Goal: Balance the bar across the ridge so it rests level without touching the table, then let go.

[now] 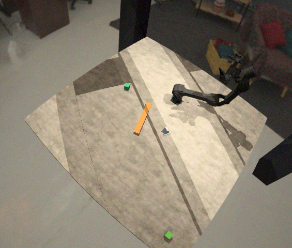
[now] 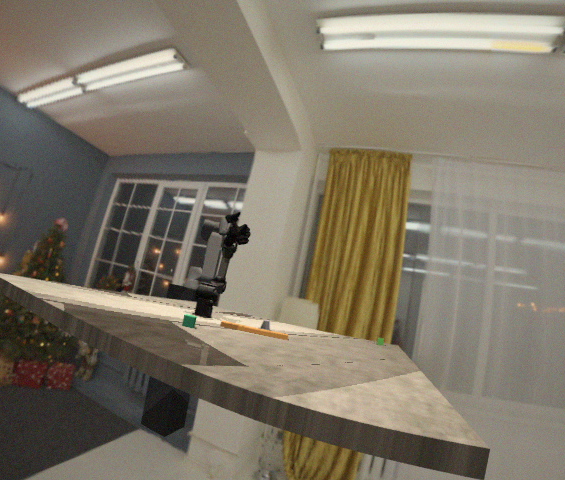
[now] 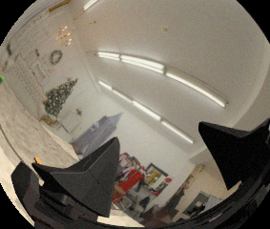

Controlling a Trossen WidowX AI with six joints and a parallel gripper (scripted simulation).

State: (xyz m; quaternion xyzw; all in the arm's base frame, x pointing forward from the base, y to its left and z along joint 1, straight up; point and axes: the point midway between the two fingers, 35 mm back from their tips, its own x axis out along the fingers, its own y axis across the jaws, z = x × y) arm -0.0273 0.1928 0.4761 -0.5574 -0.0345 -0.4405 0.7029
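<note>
My gripper tip is now 280 mm short of the bar, 240 mm to the left of it and 490 mm above it.
</note>
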